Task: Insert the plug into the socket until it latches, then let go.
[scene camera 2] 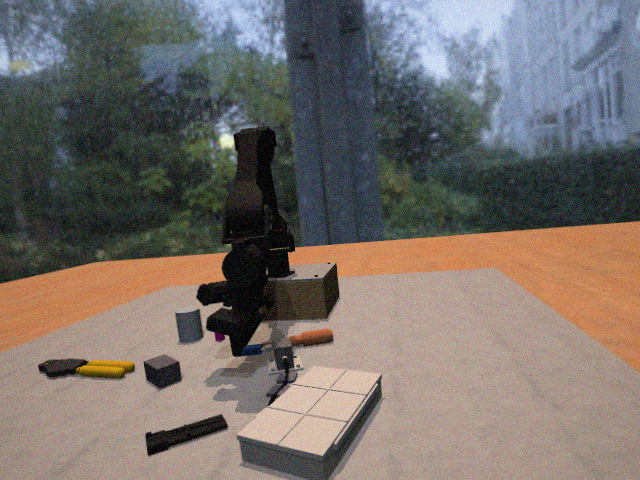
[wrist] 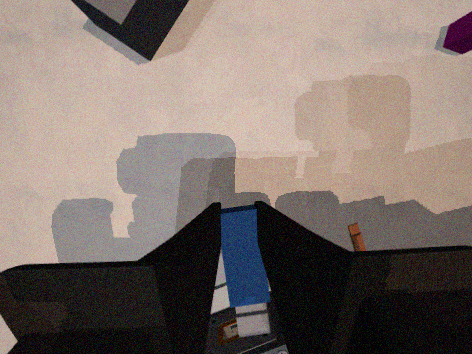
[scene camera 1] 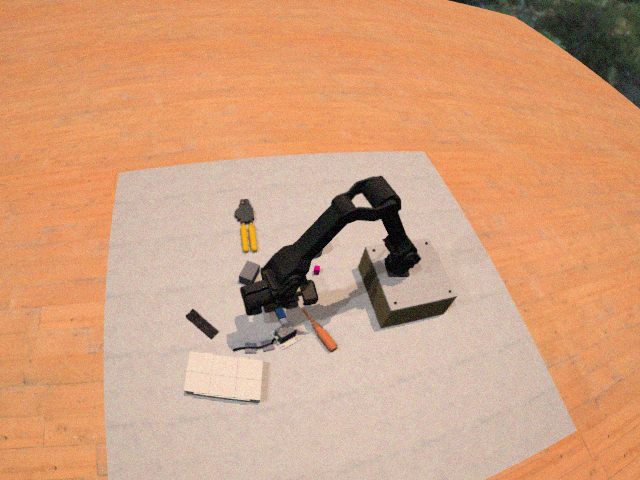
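Seen in the pictures: gripper, fingertip midpoint: (scene camera 2: 237, 354) (wrist: 237, 209) (scene camera 1: 276, 305); arm's base, link origin: (scene camera 2: 279, 275) (scene camera 1: 396, 267).
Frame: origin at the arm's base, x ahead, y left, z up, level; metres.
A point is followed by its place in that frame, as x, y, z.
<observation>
The blue plug (scene camera 1: 280, 314) {0.327, 0.113, -0.065} (scene camera 2: 253, 349) {0.335, 0.113, -0.068} (wrist: 244, 255) {0.330, 0.097, -0.066} is between the fingers of my gripper (scene camera 2: 241, 351) {0.336, 0.079, -0.078} (wrist: 237, 209) {0.336, 0.079, -0.078}, which is shut on it. In the wrist view its pale metal tip points toward the bottom edge, over the dark face of the socket (scene camera 1: 285, 333) {0.317, 0.172, -0.060} (scene camera 2: 283, 355) {0.337, 0.172, -0.075}. The socket's orange-rimmed opening (wrist: 229, 331) {0.326, 0.154, -0.085} shows to the left of the tip, so the tip appears offset from it. The socket stands on a small white plate (scene camera 1: 291, 343) {0.299, 0.183, -0.101} (scene camera 2: 296, 365) {0.324, 0.189, -0.097}. The height between tip and socket cannot be told. The fingers hide part of the socket in the wrist view.
A black cable (scene camera 1: 253, 347) {0.400, 0.197, -0.098} runs from the socket toward a white tiled box (scene camera 1: 224, 376) {0.474, 0.294, -0.070} (scene camera 2: 310, 408) {0.496, 0.290, -0.069}. An orange screwdriver (scene camera 1: 324, 336) {0.212, 0.173, -0.077} (scene camera 2: 312, 337) {0.220, 0.177, -0.085} lies close by. Around are a grey block (scene camera 1: 249, 272) {0.411, -0.024, -0.069} (scene camera 2: 162, 370) {0.434, -0.009, -0.074}, a black bar (scene camera 1: 201, 323) {0.543, 0.133, -0.095}, pliers (scene camera 1: 249, 237) {0.415, -0.171, -0.090}, a magenta piece (scene camera 1: 316, 269) {0.216, -0.048, -0.081} and a grey cylinder (scene camera 2: 189, 325) {0.236, -0.116, -0.065}.
</observation>
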